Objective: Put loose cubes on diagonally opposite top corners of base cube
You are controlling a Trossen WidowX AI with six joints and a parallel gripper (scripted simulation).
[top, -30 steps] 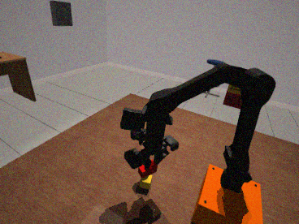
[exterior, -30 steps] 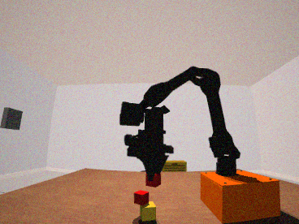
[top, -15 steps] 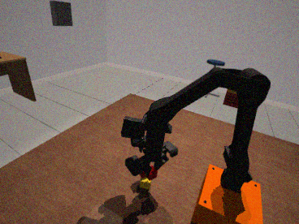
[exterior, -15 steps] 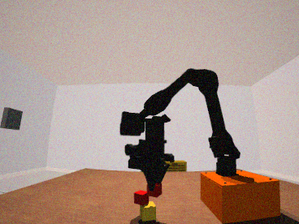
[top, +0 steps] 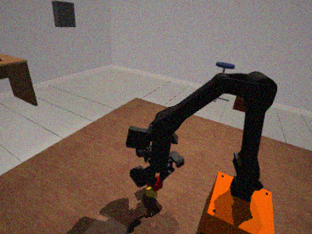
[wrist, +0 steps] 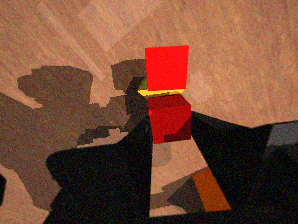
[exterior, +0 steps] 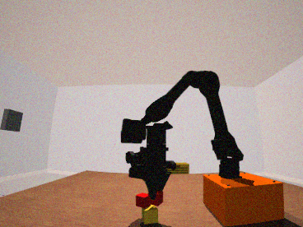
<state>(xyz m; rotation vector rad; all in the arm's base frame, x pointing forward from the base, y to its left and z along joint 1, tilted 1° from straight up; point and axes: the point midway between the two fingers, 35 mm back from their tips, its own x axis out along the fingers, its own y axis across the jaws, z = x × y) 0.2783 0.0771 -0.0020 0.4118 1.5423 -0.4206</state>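
My gripper tip is now 2 cm short of the yellow base cube, 1 cm to the left of it and 5 cm above it.
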